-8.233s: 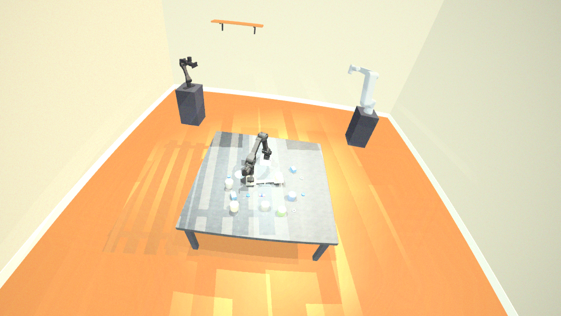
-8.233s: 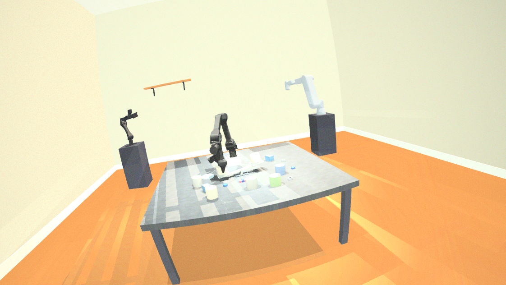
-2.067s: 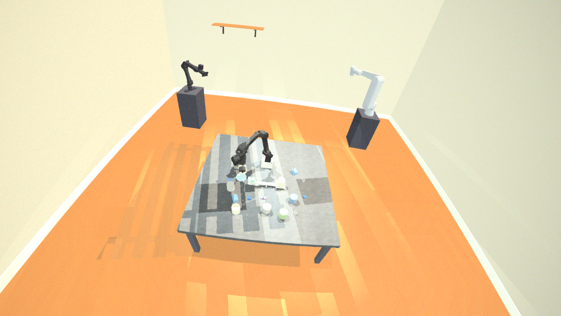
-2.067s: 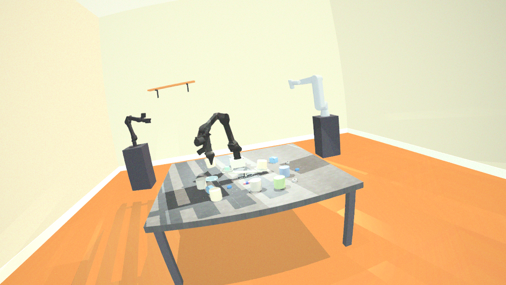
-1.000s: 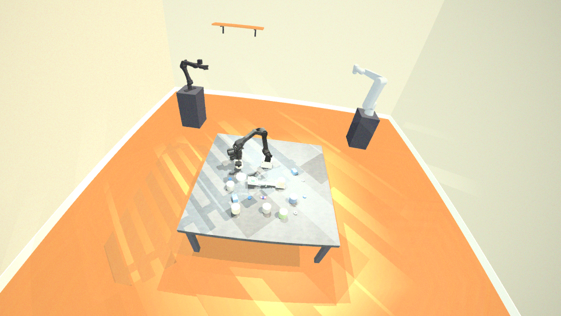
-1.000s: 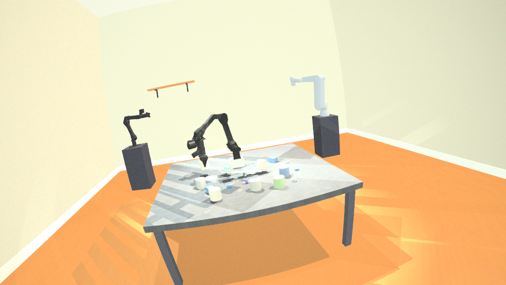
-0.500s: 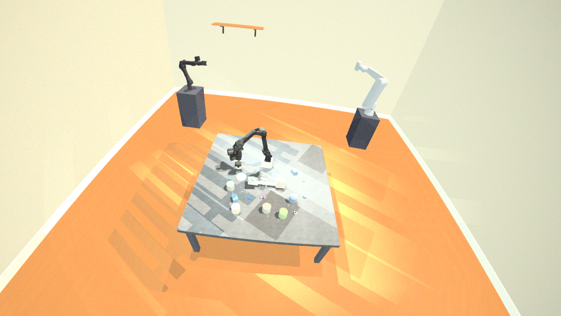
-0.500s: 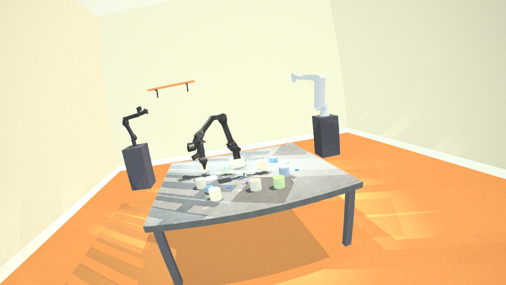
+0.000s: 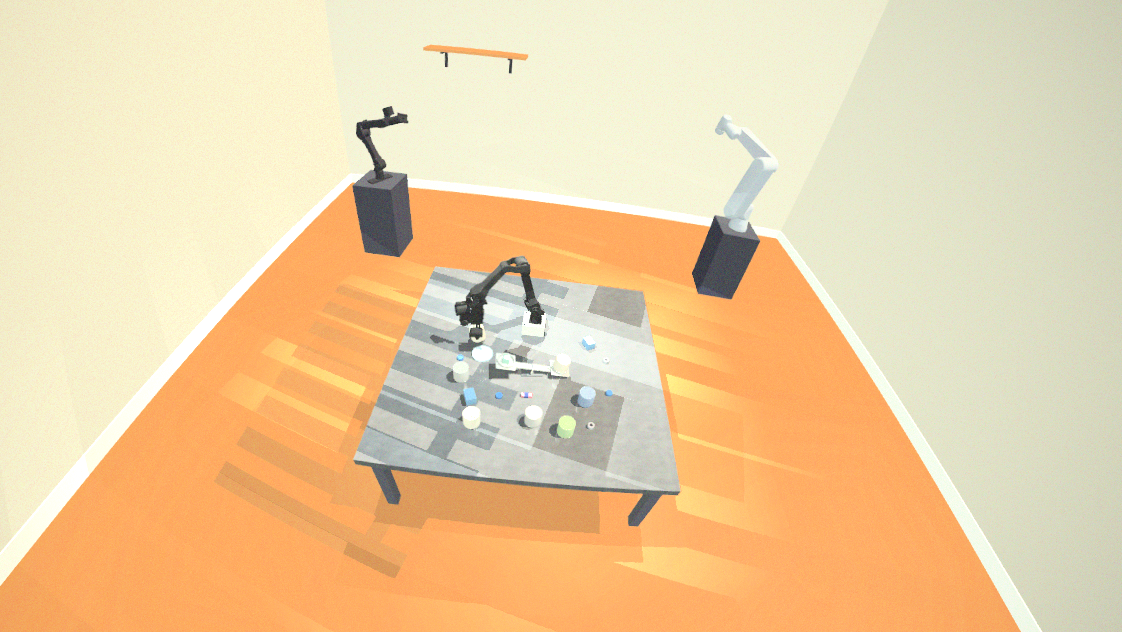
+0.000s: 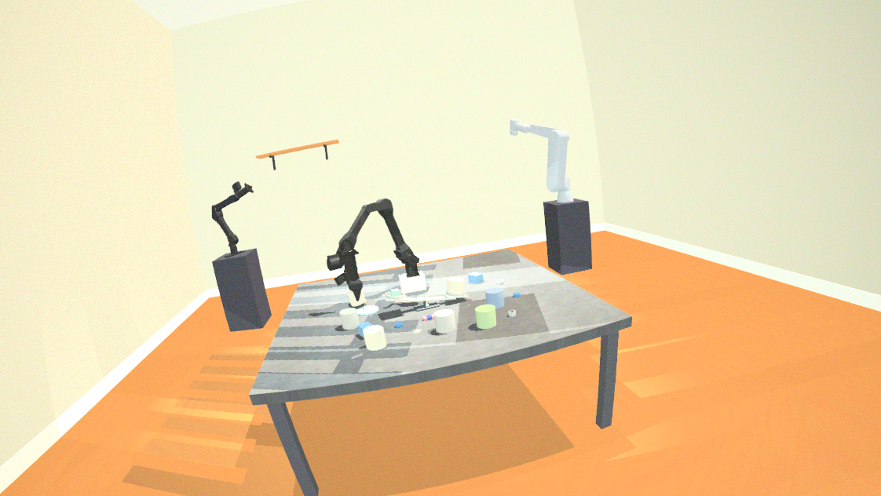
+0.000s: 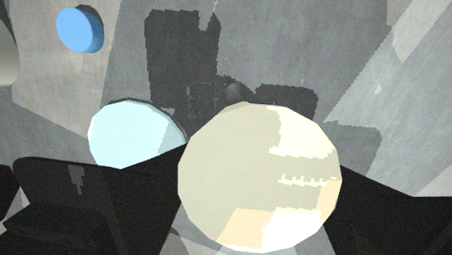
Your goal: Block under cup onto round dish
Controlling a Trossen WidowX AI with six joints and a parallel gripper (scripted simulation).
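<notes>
Now: gripper tip 10 cm short of the pale blue round dish, 5 cm to the right of it and 3 cm above it. Also, from my gripper tip: balance 30 cm to the left, 16 cm ahead, 1 cm below.
</notes>
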